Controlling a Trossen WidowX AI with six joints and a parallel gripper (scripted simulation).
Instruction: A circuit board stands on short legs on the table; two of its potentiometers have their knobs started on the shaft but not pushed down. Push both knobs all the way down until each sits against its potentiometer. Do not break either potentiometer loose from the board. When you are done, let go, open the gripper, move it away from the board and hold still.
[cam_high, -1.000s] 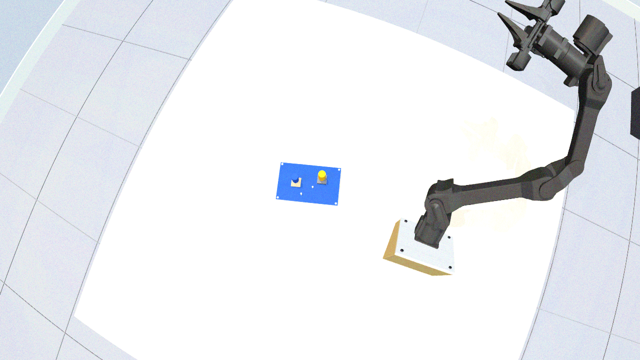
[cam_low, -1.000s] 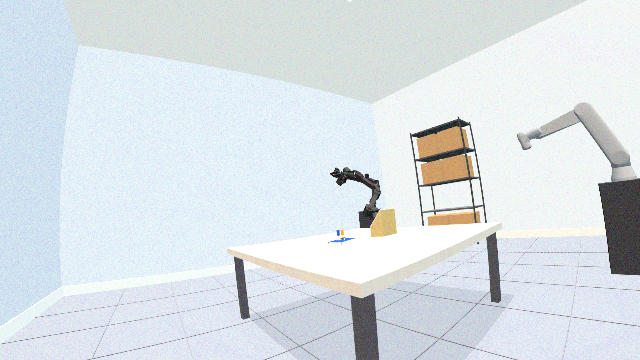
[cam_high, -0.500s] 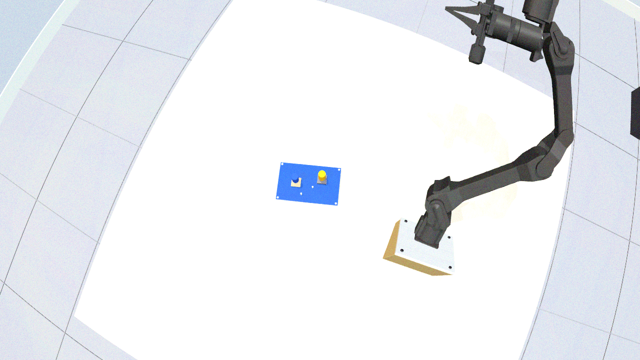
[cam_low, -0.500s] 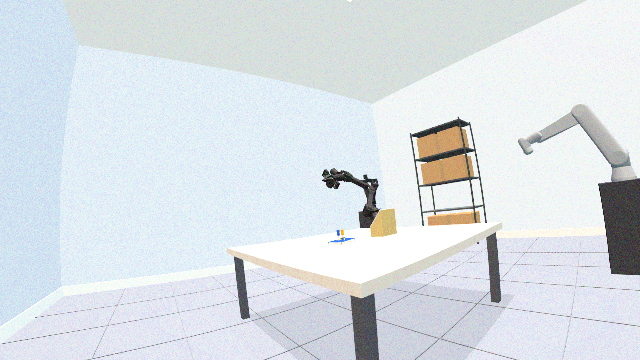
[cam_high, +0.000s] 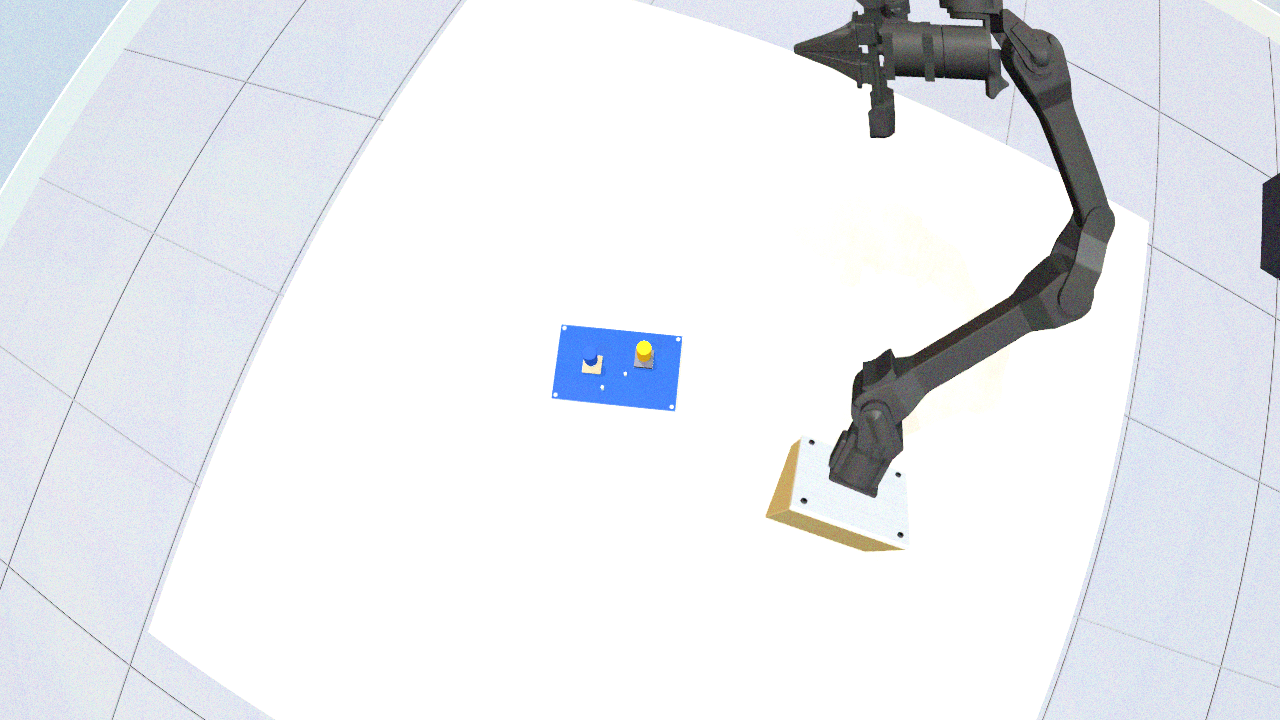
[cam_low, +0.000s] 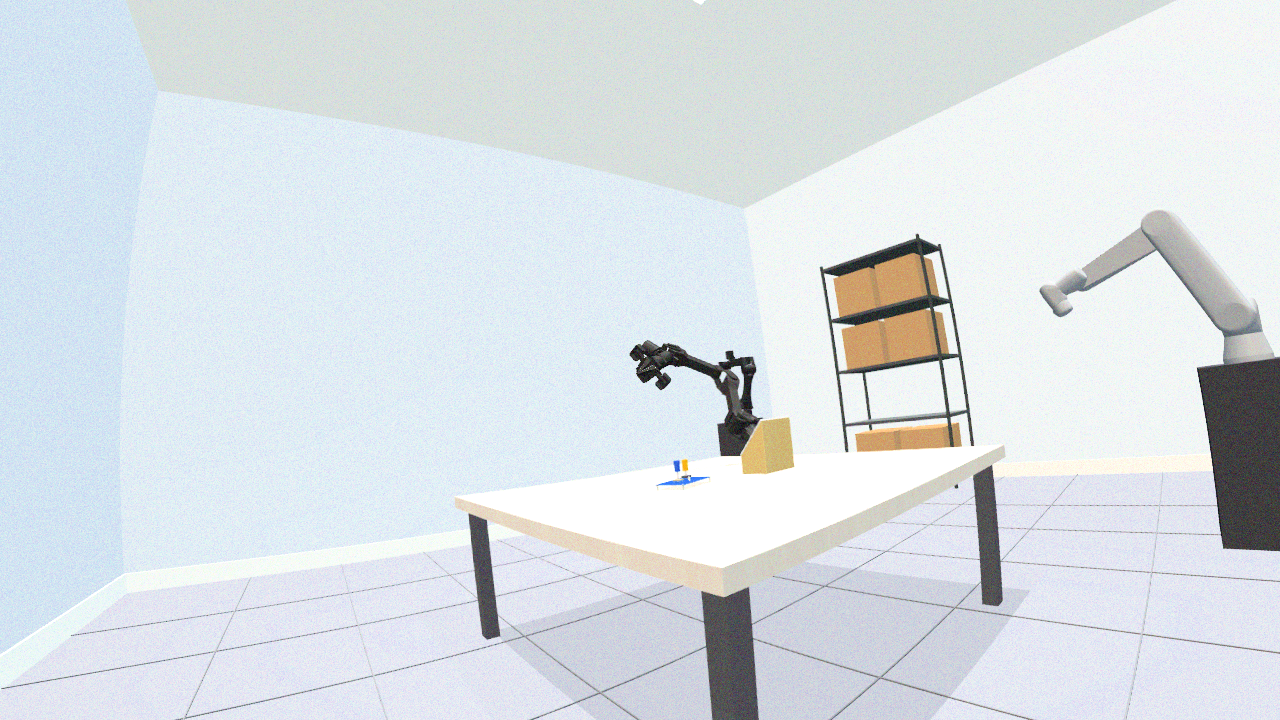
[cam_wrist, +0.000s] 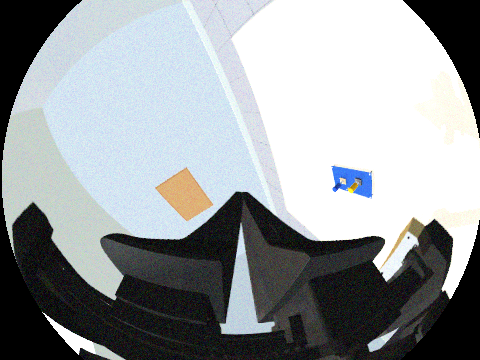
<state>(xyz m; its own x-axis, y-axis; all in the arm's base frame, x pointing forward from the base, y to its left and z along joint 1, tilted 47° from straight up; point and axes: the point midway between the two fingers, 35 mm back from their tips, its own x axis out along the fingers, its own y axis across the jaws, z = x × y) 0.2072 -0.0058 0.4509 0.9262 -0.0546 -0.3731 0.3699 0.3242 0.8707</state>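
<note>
Right now my gripper tip is 32 cm above the orange knob, 28 cm to the right of it and 5 cm short of it. Also, from my gripper tip: dark blue knob: 32 cm below, 31 cm to the left, 11 cm ahead.
</note>
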